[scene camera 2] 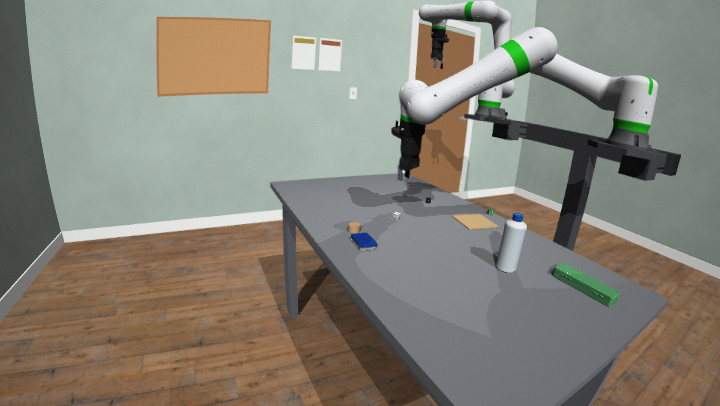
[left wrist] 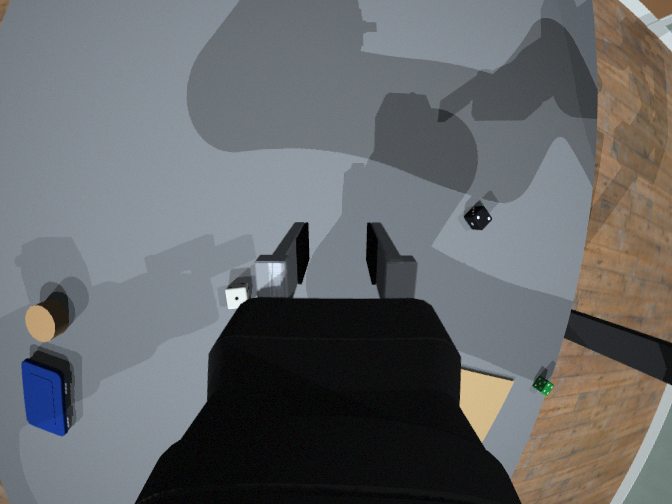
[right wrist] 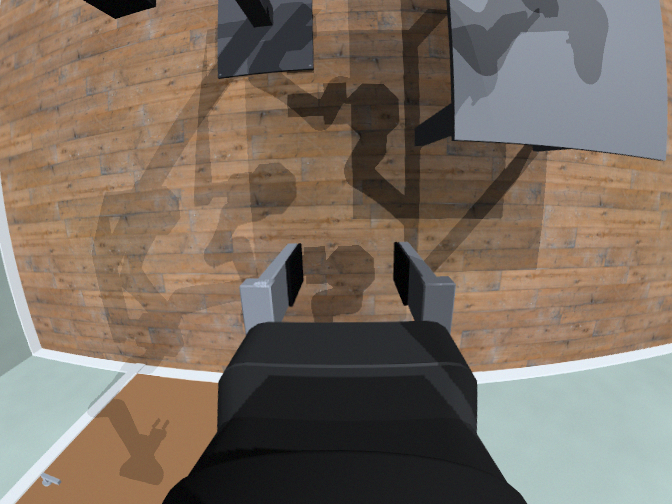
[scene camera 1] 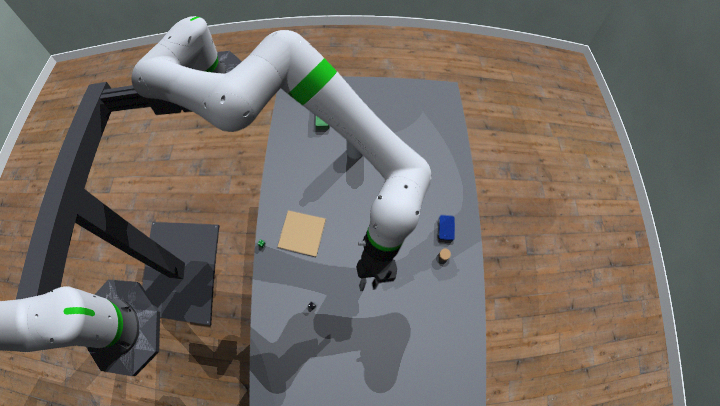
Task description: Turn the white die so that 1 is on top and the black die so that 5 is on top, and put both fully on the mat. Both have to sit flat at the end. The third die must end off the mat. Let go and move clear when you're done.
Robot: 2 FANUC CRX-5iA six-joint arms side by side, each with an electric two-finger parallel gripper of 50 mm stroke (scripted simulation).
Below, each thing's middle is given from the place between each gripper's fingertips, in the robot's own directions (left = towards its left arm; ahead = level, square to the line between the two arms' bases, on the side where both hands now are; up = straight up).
Scene:
Now: the tan mat (scene camera 1: 301, 233) 250 mm behind my left hand, 170 mm to the left of it and 150 mm below it. From my left hand the other things lie so: white bottle (scene camera 2: 514, 232): 130 mm behind, 520 mm to the left, 70 mm below; then green box (scene camera 2: 606, 295): 290 mm behind, 700 mm to the left, 130 mm below.
My right gripper is now 31 cm short of the tan mat, 96 cm to the right of it and 68 cm above it.

